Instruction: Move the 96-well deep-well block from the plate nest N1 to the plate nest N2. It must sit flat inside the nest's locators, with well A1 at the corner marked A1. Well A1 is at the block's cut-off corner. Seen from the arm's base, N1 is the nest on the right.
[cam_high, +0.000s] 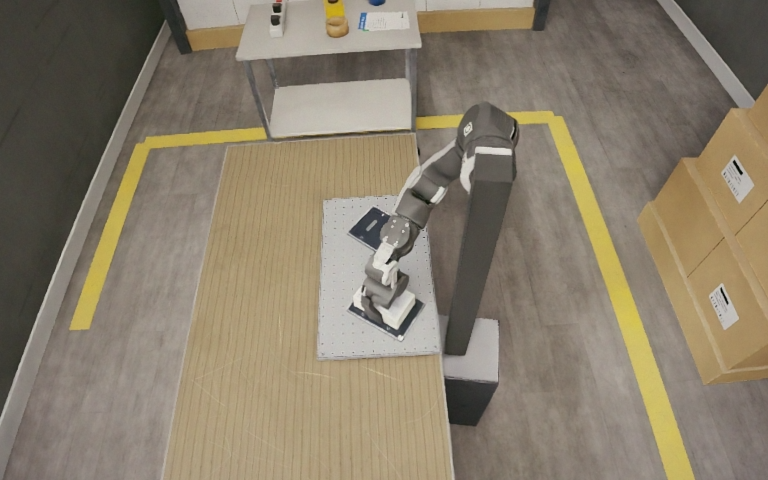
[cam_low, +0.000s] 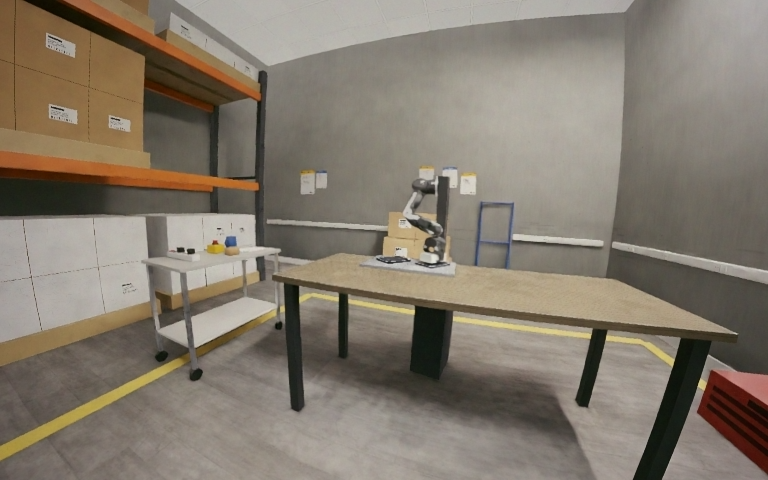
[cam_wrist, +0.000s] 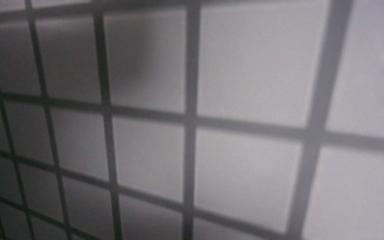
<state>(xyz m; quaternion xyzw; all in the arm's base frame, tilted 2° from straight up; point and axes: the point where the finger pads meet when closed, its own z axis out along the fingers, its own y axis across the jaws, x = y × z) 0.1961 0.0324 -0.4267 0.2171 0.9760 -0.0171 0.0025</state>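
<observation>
Right now the white deep-well block is 10 mm above my hand.
</observation>
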